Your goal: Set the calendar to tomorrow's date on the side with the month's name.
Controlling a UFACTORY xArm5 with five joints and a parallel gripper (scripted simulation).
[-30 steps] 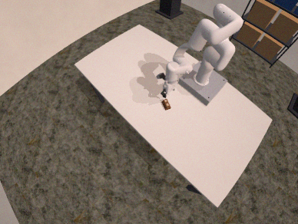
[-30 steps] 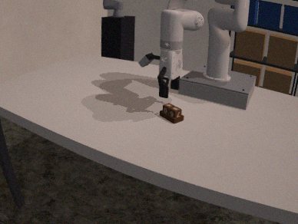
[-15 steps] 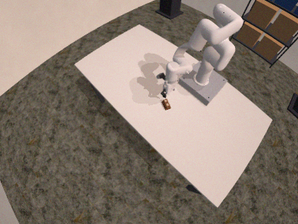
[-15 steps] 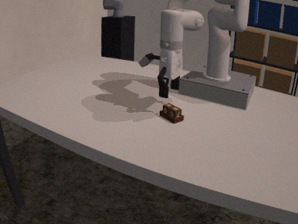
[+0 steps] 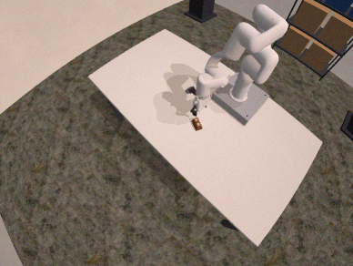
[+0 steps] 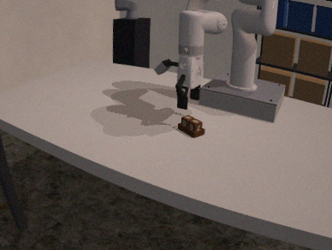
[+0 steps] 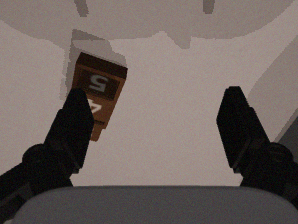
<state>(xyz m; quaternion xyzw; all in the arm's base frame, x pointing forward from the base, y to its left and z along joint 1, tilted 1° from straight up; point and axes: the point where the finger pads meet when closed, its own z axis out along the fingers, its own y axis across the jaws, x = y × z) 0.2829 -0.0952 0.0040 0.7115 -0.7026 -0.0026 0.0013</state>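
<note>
The brown wooden cube lies 50 mm ahead of my hand, 20 mm to the left of it and 50 mm below it. The rest, counted from my hand: tray: 60 mm ahead, 40 mm to the left, 60 mm below.
</note>
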